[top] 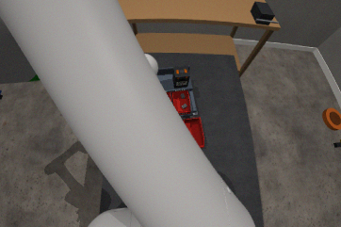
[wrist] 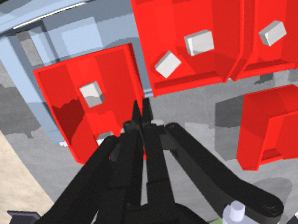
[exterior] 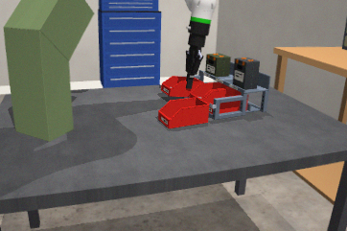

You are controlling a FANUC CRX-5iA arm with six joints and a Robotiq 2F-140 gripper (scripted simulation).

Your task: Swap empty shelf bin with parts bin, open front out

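Right now the part is 1 cm ahead of my hand, 7 cm to the left of it and 7 cm below it. The rest, counted from my hand: grey shelf: 12 cm ahead, 5 cm to the right, 3 cm below; then dark box: 20 cm ahead, 16 cm to the right, 7 cm above.
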